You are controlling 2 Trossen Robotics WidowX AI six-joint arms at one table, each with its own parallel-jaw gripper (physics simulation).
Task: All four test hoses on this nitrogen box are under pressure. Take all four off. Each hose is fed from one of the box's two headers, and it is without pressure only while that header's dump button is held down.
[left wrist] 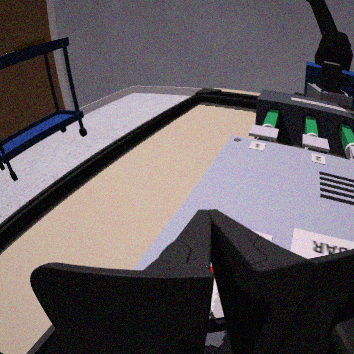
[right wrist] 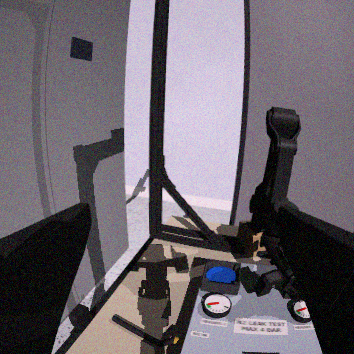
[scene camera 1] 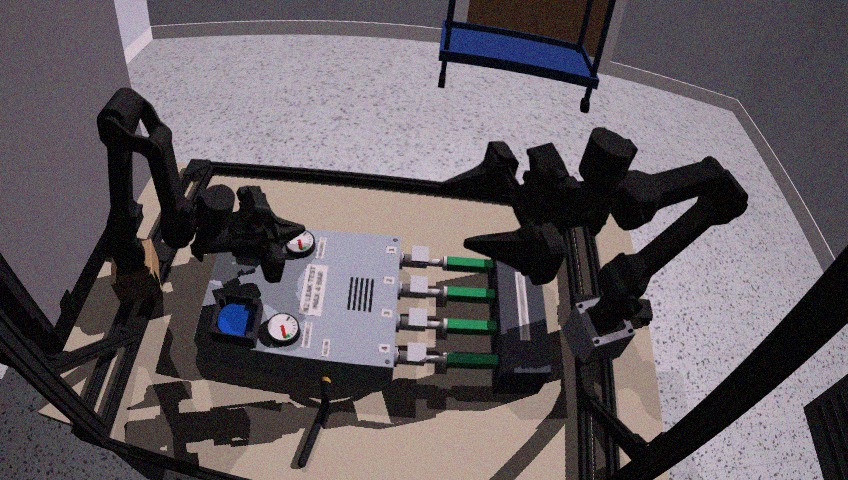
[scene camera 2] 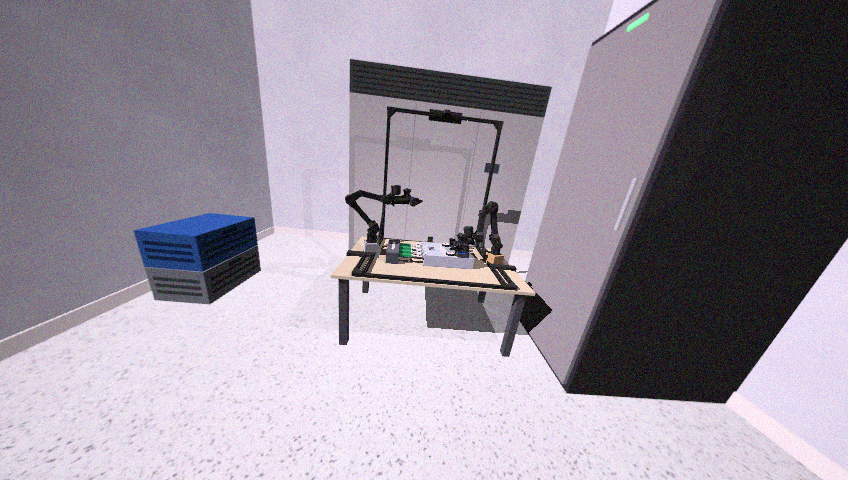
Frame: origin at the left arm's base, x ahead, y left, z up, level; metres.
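Seen in the pictures: left gripper, fingertip midpoint: [left wrist: 206, 218] [scene camera 1: 304, 228] [scene camera 2: 449, 249]; right gripper, fingertip midpoint: [right wrist: 186, 216] [scene camera 1: 451, 213] [scene camera 2: 420, 200]; left arm's base at its link origin: [right wrist: 257, 226] [scene camera 1: 130, 261] [scene camera 2: 494, 253]; right arm's base at its link origin: [left wrist: 329, 88] [scene camera 1: 606, 318] [scene camera 2: 371, 241].
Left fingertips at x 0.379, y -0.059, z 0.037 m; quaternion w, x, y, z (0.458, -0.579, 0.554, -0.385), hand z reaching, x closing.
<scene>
Offsets run from my left fingertips to a thing's top centre. "*": to the spot under its first point.
The grey nitrogen box {* 0.087 m ahead, 0.046 m right, 0.041 m down} [scene camera 1: 357, 252] [scene camera 2: 447, 258] [left wrist: 220, 190] has four green hoses at numbered ports: hose 1 {* 0.278 m ahead, 0.114 m right, 0.056 m down} [scene camera 1: 468, 262] [left wrist: 270, 119], hose 2 {* 0.251 m ahead, 0.179 m right, 0.056 m down} [scene camera 1: 469, 292] [left wrist: 311, 126], hose 3 {* 0.224 m ahead, 0.244 m right, 0.056 m down} [scene camera 1: 470, 325] and hose 4 {* 0.197 m ahead, 0.308 m right, 0.056 m down} [scene camera 1: 471, 359]. All four are on their couplings. One blue dump button {0.164 m back, 0.144 m right, 0.025 m down} [scene camera 1: 233, 319] [right wrist: 221, 274] shows uncovered; the other is hidden behind my left gripper. My left gripper [scene camera 1: 301, 227] [left wrist: 206, 218] is shut and empty, low over the box beside the upper gauge {* 0.013 m back, 0.007 m right, 0.025 m down} [scene camera 1: 299, 242] [right wrist: 301, 310]; contact cannot be told. My right gripper [scene camera 1: 457, 214] [scene camera 2: 418, 201] [right wrist: 186, 216] is open and empty, high above the hose end.
The hoses run into a dark block [scene camera 1: 532, 362] [left wrist: 310, 100]. The lower gauge {* 0.085 m back, 0.181 m right, 0.025 m down} [scene camera 1: 283, 328] [right wrist: 216, 304] sits by the uncovered button. A black lever {* 0.094 m back, 0.352 m right, 0.108 m down} [scene camera 1: 312, 437] [right wrist: 137, 330] sticks out from the box's near side in scene camera 1. Black rails [scene camera 1: 333, 174] edge the table.
</scene>
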